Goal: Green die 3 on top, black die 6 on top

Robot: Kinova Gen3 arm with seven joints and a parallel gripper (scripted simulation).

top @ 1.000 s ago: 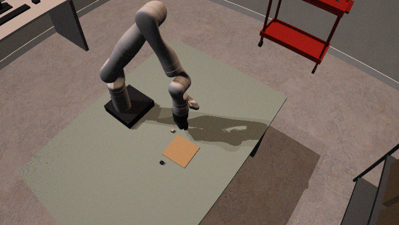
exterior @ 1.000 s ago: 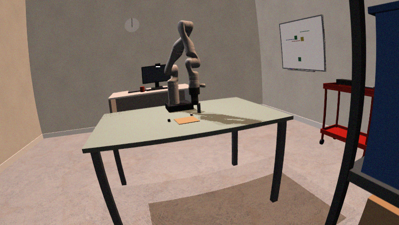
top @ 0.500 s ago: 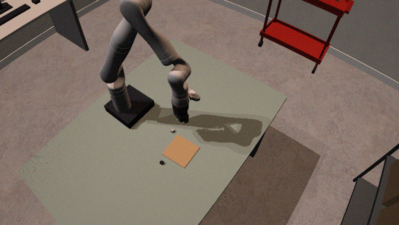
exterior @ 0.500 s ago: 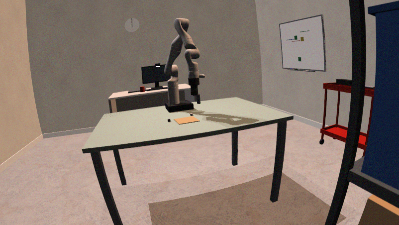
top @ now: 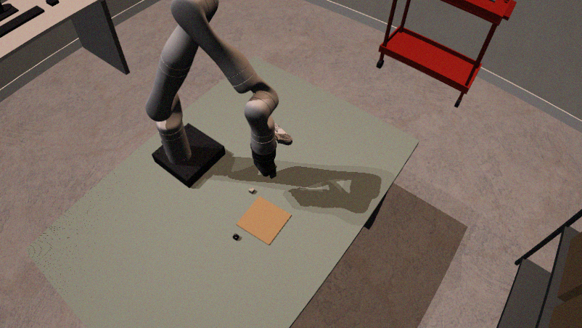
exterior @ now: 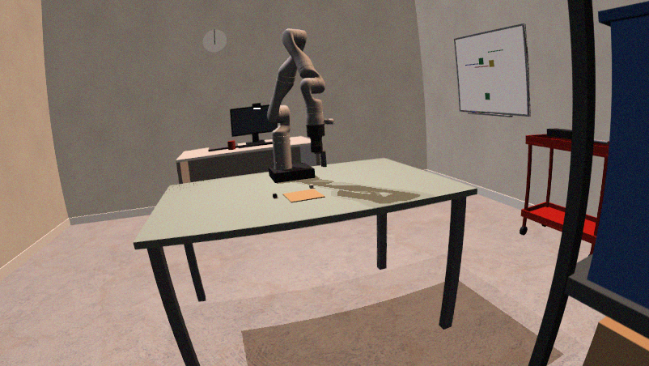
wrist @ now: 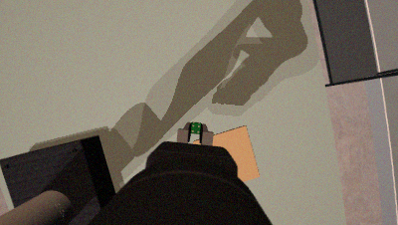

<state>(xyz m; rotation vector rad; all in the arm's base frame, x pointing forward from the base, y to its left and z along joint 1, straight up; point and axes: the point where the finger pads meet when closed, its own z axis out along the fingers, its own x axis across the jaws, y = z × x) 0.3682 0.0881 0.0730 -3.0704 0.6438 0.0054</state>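
Right now the white die is 6 cm behind my hand, 4 cm to the right of it and 11 cm below it. The rest, counted from my hand: green die (1 cm below); then black die (23 cm to the right, 11 cm below); then orange mat (4 cm ahead, 12 cm to the right, 12 cm below).
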